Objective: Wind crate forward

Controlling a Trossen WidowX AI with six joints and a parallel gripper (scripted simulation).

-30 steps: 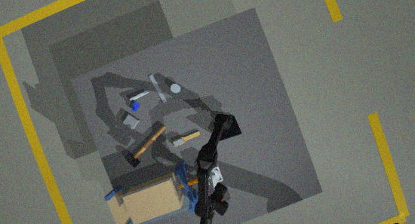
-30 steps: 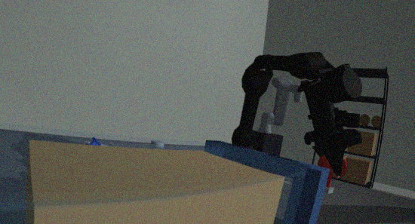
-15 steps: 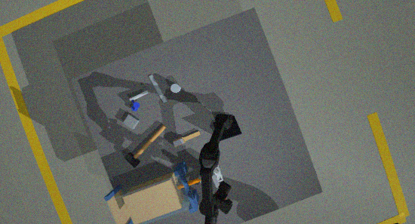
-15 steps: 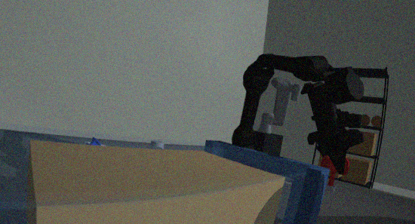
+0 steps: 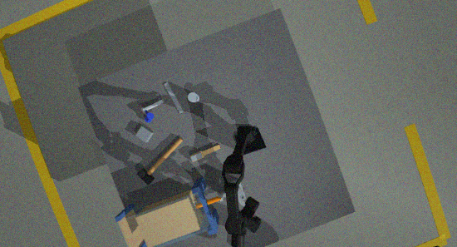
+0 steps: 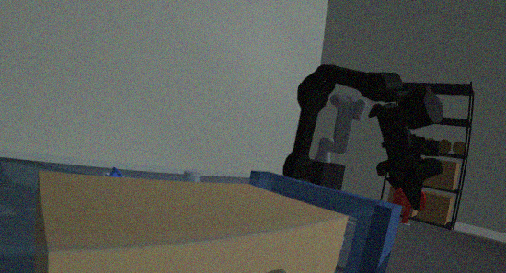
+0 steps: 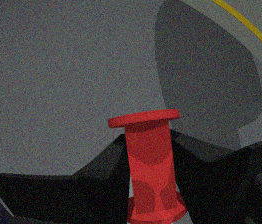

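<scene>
My gripper tip is 40 mm to the left of the winch handle, 30 mm short of it and 30 mm above it. The rest, counted from my gripper tip: blue steel frame (220 mm ahead, 70 mm to the right, 30 mm below); red knob (10 mm to the right, 10 mm ahead); winch (110 mm to the right, 100 mm below, 40 mm ahead).
</scene>
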